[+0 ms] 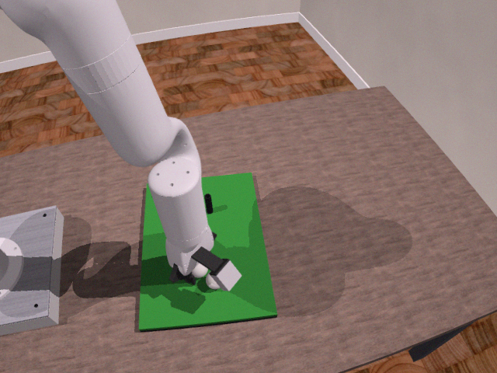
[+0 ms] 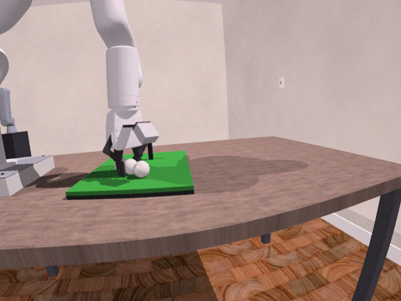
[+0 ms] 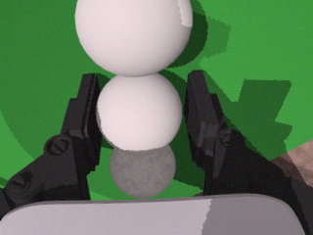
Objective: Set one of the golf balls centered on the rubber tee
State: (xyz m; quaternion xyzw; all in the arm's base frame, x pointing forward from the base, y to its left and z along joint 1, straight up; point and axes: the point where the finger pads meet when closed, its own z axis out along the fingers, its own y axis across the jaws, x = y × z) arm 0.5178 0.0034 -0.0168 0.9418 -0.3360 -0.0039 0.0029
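Now: the white golf ball right at my hand. The rest, counted from my hand: green mat: 14 cm to the left, 2 cm below, 2 cm ahead.
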